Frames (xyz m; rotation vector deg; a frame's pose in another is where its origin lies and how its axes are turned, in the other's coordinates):
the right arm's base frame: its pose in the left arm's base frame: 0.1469 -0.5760 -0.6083 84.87 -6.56 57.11
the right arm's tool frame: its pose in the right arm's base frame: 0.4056 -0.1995 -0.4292 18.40 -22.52 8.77
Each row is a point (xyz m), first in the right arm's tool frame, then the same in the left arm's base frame.
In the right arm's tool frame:
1: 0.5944 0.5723 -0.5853
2: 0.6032 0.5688 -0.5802
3: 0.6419 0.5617 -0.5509
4: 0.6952 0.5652 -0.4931
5: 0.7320 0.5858 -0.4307
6: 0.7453 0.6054 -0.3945
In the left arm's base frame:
1: 0.1586 0.2610 0.3960
2: 0.1690 0.2593 0.3983
3: 0.2129 0.2415 0.4110
4: 0.2733 0.1953 0.4311
5: 0.3144 0.1347 0.4489
6: 0.3282 0.0948 0.4585

